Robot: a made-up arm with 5 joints.
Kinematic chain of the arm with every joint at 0, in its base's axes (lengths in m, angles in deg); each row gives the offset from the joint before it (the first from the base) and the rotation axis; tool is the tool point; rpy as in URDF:
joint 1: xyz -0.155 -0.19 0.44 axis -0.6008 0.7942 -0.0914
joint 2: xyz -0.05 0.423 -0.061 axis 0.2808 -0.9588 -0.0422
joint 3: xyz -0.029 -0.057 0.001 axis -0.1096 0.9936 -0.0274
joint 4: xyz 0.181 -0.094 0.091 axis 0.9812 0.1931 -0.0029
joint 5: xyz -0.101 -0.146 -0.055 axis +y
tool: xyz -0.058 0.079 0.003 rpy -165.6 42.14 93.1
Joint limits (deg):
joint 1: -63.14..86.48
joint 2: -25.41..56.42
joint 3: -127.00..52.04
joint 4: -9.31..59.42
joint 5: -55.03..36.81
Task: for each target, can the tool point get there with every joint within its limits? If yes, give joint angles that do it. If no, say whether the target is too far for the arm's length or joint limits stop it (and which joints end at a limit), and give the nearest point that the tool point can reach.
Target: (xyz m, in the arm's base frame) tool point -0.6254 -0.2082 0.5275
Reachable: no: joint limits stop it (at a limit: joint 1, joint 2, joint 4, joint 5) | nearest point -0.4196 -0.1006 0.3548 | short by 0.289 m
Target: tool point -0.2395 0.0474 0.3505
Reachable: yes | joints 2.88 41.01 -18.71 38.83 6.57
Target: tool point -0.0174 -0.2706 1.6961
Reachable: no: too far | nearest point -0.2220 -0.0273 0.5656 | short by 1.174 m
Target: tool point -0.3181 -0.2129 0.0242
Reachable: no: joint limits stop it (at a limit: joint 2, joint 3, joint 4, joint 5) | nearest point -0.3319 -0.0651 0.2345 | short by 0.257 m
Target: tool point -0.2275 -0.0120 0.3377
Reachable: yes | joints 27.14 25.47 -48.58 -2.69 -46.63
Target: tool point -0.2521 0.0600 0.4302
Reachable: yes | joints -40.26 12.07 -66.49 49.10 13.78
